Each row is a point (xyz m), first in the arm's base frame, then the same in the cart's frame.
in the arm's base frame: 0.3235 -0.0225 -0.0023
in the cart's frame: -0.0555 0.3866 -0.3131
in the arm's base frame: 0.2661 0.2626 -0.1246
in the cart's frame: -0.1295 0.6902 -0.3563
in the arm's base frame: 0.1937 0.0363 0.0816
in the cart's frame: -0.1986 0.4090 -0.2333
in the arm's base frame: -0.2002 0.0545 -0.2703
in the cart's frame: -0.5543 0.5016 -0.6132
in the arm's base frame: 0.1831 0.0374 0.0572
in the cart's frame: -0.2068 0.4165 -0.2576
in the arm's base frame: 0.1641 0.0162 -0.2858
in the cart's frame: -0.1883 0.4952 -0.5921
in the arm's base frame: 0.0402 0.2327 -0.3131
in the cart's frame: -0.3306 0.7010 -0.5729
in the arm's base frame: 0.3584 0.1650 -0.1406
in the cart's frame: -0.0264 0.6083 -0.3873
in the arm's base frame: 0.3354 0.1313 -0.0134
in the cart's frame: -0.0586 0.5373 -0.2788
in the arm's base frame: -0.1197 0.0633 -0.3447
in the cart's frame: -0.4679 0.5374 -0.6711
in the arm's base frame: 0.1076 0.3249 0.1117
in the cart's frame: -0.3169 0.6695 -0.1343
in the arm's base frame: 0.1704 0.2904 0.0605
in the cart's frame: -0.2460 0.6559 -0.1847
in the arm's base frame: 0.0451 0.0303 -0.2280
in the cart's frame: -0.3134 0.4834 -0.5484
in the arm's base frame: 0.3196 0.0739 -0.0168
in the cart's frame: -0.0679 0.4825 -0.3002
